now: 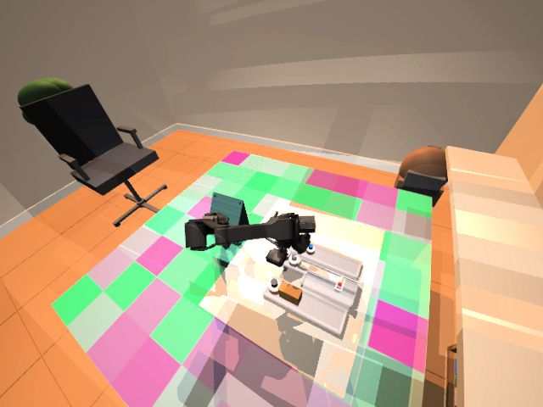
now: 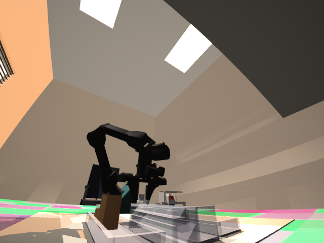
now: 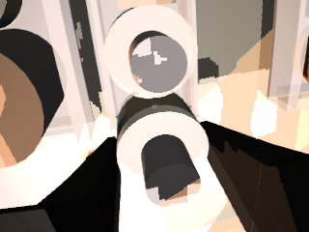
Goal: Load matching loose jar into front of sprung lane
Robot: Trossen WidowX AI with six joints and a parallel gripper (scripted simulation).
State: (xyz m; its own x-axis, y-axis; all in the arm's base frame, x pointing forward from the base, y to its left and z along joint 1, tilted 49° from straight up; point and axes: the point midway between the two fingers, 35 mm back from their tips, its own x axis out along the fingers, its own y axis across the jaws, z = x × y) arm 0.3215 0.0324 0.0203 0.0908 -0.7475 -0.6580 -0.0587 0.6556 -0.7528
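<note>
My gripper tip is now 9 cm short of the brown block, 12 cm to the left of it and 1 cm above it. Round my gripper tip: clear lane rack (17 cm ahead, 2 cm to the right, 3 cm below); red-topped piece (23 cm ahead, 3 cm to the right, 2 cm above).
</note>
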